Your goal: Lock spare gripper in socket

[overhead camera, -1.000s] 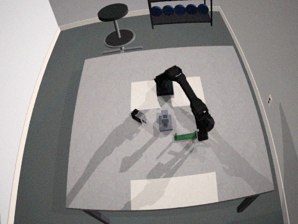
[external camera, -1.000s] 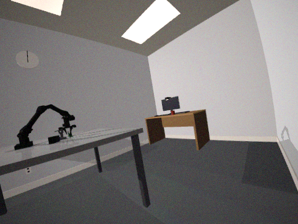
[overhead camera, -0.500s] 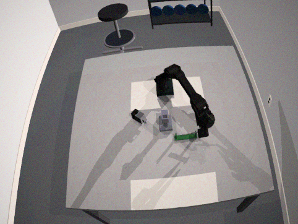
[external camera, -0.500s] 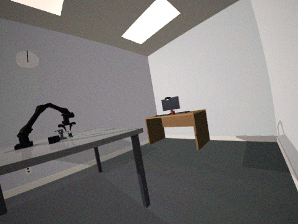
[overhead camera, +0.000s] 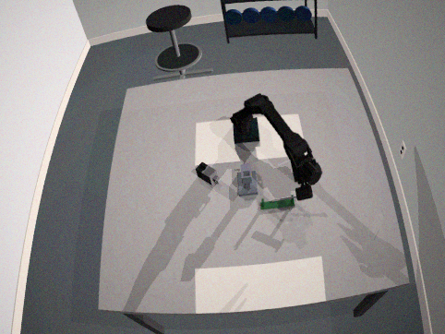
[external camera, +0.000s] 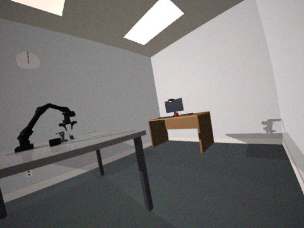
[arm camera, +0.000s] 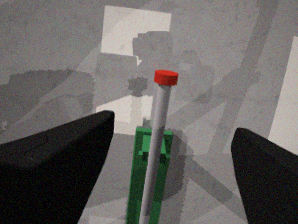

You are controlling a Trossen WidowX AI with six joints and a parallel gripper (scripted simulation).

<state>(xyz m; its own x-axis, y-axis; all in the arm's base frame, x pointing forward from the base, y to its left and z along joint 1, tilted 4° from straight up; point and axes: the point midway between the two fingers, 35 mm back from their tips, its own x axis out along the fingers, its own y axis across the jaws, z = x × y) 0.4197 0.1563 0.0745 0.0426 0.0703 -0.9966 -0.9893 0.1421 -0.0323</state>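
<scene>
The green cradle lies 10 cm to the right of my gripper tip, 7 cm below it and 2 cm behind it. From my gripper tip the other things lie so: spare gripper (35 cm to the right, 22 cm behind, 7 cm below); mount (20 cm to the right, 14 cm behind, 5 cm below).
</scene>
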